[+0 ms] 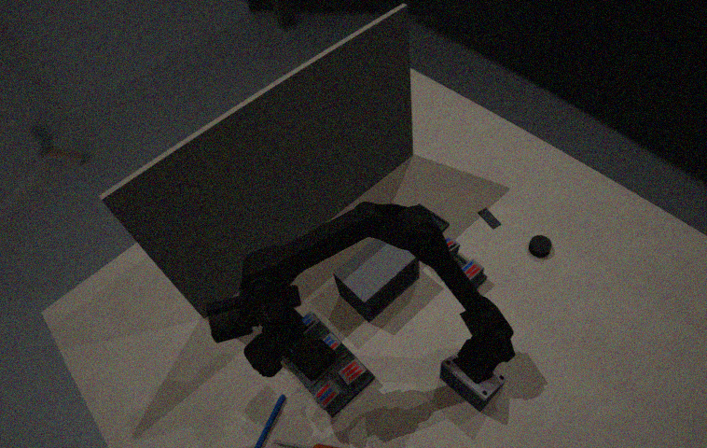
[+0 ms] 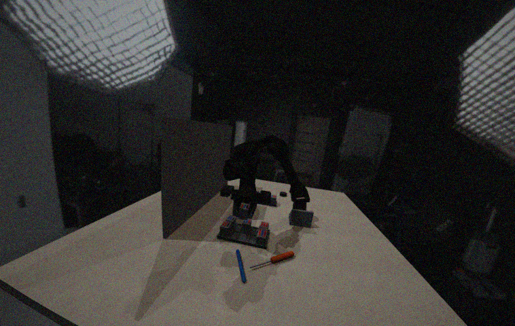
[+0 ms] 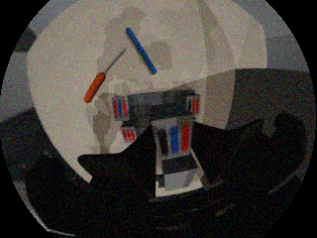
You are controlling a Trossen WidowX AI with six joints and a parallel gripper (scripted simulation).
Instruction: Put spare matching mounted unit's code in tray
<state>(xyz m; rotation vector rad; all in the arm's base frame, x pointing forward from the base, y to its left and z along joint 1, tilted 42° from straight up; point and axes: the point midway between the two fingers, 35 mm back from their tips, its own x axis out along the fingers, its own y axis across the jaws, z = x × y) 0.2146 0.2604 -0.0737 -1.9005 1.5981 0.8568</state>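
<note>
Now: the flat grey tray 12 cm ahead of my gripper tip, 40 cm to the right of it and 11 cm below it. The rest, counted from my gripper tip: dark wall panel: 29 cm ahead, 22 cm to the right, 11 cm above; blue pen: 4 cm behind, 14 cm to the left, 11 cm below; mounted unit: 6 cm ahead, 23 cm to the right, 6 cm below.
</note>
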